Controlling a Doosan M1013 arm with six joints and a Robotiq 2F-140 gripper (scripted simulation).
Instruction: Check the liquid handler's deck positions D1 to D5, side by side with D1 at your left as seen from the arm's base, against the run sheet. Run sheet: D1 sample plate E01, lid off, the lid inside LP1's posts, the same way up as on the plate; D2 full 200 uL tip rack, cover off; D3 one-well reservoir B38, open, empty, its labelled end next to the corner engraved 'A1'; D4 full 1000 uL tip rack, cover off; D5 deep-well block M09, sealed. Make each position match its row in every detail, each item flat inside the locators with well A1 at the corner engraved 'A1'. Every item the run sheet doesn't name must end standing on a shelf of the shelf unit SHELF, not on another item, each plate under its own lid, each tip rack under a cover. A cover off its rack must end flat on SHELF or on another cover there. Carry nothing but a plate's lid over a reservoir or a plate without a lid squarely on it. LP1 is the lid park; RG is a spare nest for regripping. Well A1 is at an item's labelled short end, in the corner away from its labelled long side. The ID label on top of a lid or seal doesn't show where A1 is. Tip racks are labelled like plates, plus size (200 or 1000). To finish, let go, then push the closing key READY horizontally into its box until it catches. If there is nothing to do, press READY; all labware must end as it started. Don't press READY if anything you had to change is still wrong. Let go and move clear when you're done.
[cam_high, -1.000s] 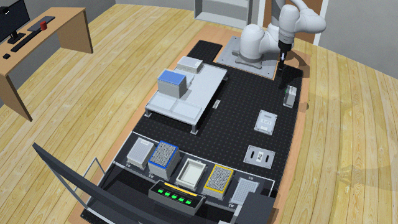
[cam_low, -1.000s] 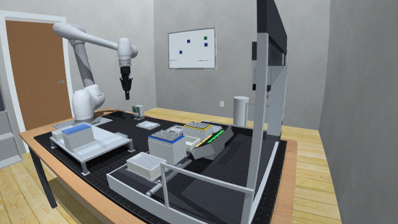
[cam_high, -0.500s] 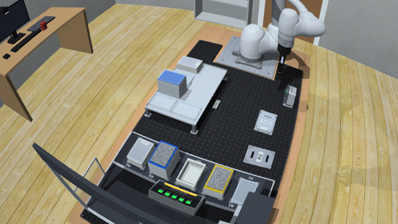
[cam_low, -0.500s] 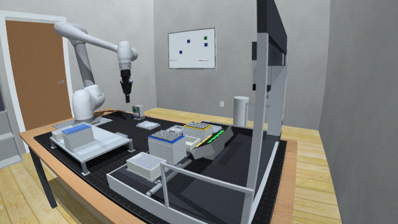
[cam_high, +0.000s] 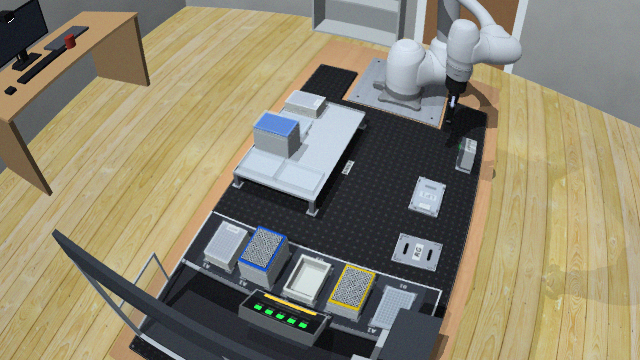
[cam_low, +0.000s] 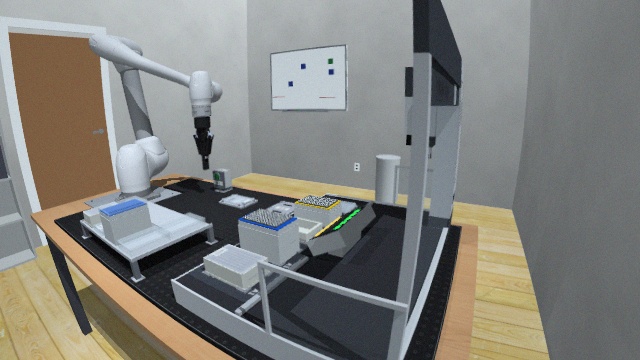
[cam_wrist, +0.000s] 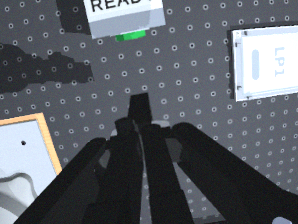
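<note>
The ready box is 100 mm below my hand and 80 mm to the left of it. Round my hand: yellow-rimmed tip rack (670 mm ahead, 130 mm to the right, 60 mm below); then flat lid (210 mm ahead, 150 mm below, 10 mm to the right); then blue-rimmed tip rack (660 mm ahead, 380 mm to the right, 40 mm below).
</note>
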